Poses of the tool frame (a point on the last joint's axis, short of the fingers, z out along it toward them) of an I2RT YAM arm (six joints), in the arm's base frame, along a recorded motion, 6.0 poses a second.
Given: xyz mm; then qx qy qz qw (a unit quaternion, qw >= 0).
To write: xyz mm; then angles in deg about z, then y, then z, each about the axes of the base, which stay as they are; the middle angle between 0 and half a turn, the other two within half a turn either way. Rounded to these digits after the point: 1 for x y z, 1 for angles.
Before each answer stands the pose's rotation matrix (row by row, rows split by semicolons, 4 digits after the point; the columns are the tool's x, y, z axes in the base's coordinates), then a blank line. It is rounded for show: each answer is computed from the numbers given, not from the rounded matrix.
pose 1, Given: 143.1 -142.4 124.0 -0.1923 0.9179 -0.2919 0.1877
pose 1, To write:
-0.8556 -0.2435 0.4569; -0.4626 0.7556 -0.4637; -0.2323 -0.6081 -0.7591

143.1 -142.4 124.0 -69.1 139.4 -45.4
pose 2, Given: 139.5 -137.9 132.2 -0.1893 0.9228 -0.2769 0.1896
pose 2, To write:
-0.8564 -0.2444 0.4548; -0.4544 0.7750 -0.4393; -0.2451 -0.5828 -0.7748

139.5 -137.9 132.2 -67.2 140.8 -44.0
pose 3, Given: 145.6 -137.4 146.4 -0.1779 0.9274 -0.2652 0.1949
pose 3, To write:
-0.8607 -0.2266 0.4558; -0.4333 0.7960 -0.4225; -0.2671 -0.5612 -0.7834

145.6 -137.4 146.4 -64.5 141.6 -42.8
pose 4, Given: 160.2 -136.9 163.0 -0.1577 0.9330 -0.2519 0.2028
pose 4, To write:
-0.8680 -0.1921 0.4579; -0.3965 0.8233 -0.4061; -0.2990 -0.5340 -0.7908

160.2 -136.9 163.0 -60.8 142.3 -41.6
